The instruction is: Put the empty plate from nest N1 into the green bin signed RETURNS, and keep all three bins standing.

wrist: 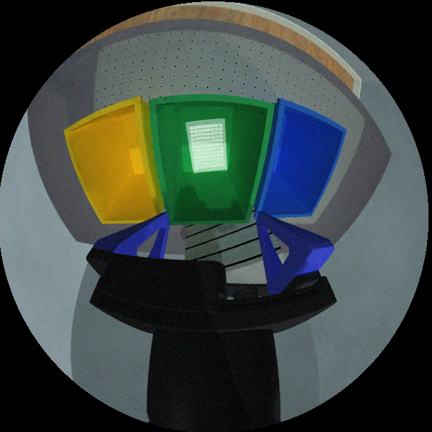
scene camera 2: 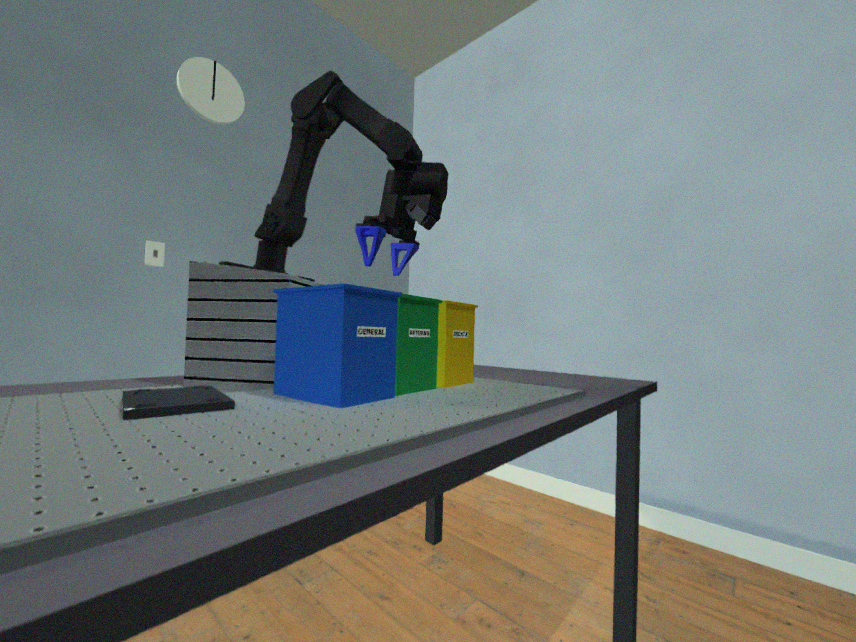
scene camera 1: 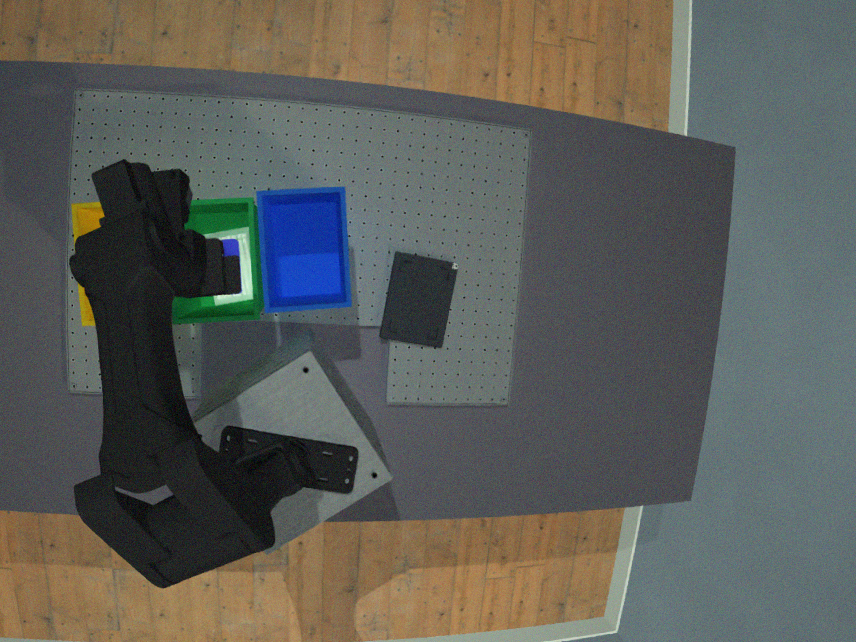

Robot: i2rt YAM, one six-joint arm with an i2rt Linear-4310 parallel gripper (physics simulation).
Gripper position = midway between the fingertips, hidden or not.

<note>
I see my gripper (scene camera 1: 203,275), a blue bin (scene camera 2: 335,344), a yellow bin (scene camera 2: 455,355), a green bin (scene camera 1: 206,216), a white well plate (scene camera 1: 242,234) and a dark nest (scene camera 1: 418,301).
The blue bin shows as well in the wrist view (wrist: 303,148) and in scene camera 1 (scene camera 1: 303,237). The yellow bin shows as well in the wrist view (wrist: 112,152) and in scene camera 1 (scene camera 1: 85,216). The green bin is seen too in the wrist view (wrist: 226,196) and in scene camera 2 (scene camera 2: 417,317). Scene camera 2 misses the white well plate, which is hidden by the blue bin.
</note>
